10 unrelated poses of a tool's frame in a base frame.
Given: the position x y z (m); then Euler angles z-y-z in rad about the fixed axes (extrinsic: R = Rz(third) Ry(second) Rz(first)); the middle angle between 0 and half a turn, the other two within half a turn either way.
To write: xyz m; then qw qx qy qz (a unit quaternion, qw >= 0). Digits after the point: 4 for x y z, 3 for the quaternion.
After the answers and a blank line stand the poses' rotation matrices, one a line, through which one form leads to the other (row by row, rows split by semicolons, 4 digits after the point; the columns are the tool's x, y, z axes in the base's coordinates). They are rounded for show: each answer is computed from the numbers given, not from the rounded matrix.
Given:
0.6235, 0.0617, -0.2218, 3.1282, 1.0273, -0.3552
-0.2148, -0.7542, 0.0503, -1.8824, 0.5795, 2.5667
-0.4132, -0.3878, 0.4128, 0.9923, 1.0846, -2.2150
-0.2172, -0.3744, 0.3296, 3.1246, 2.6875, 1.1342
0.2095, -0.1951, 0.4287, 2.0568, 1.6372, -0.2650
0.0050, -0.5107, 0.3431, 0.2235, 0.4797, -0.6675
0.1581, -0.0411, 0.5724, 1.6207, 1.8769, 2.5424
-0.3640, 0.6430, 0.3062, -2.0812, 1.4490, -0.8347
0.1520, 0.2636, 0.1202, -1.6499, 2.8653, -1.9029
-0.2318, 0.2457, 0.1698, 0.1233, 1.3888, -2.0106
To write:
0.6235, 0.0617, -0.2218, 0.160, 0.484, -0.084, 0.856
-0.2148, -0.7542, 0.0503, 0.903, -0.227, -0.174, 0.322
-0.4132, -0.3878, 0.4128, 0.701, 0.516, -0.017, -0.492
-0.2172, -0.3744, 0.3296, 0.119, -0.817, -0.530, -0.191
0.2095, -0.1951, 0.4287, 0.427, 0.670, 0.291, 0.533
0.0050, -0.5107, 0.3431, 0.948, 0.102, 0.214, -0.214
0.1581, -0.0411, 0.5724, 0.289, 0.359, -0.722, -0.516
-0.3640, 0.6430, 0.3062, 0.084, -0.387, 0.538, -0.744
0.1520, 0.2636, 0.1202, 0.028, -0.125, -0.983, 0.135
-0.2318, 0.2457, 0.1698, 0.451, 0.560, 0.309, -0.622

-0.4801 -0.3542 0.8025; 0.1924 -0.9351 -0.2977; 0.8558 0.0115 0.5171
0.7329 -0.5017 -0.4596; 0.6593 0.6904 0.2978; 0.1679 -0.5212 0.8367
0.5160 0.6721 -0.5310; -0.7071 -0.0155 -0.7069; -0.4834 0.7403 0.4673
0.3646 0.9125 0.1855; 0.8214 -0.4090 0.3975; 0.4386 0.0075 -0.8987
0.2615 -0.0657 0.9630; 0.8452 -0.4662 -0.2613; 0.4661 0.8823 -0.0664
0.8166 0.4492 0.3625; -0.3614 0.8876 -0.2857; -0.4500 0.1023 0.8871
-0.5757 -0.2204 -0.7874; -0.8163 0.2109 0.5378; 0.0476 0.9523 -0.3013
-0.6865 -0.2909 0.6664; -0.5418 -0.4066 -0.7356; 0.4849 -0.8661 0.1215
-0.9672 0.2380 -0.0889; 0.2531 0.9324 -0.2579; 0.0216 -0.2719 -0.9621
0.0348 0.9074 -0.4187; -0.2149 -0.4024 -0.8899; -0.9760 0.1210 0.1810

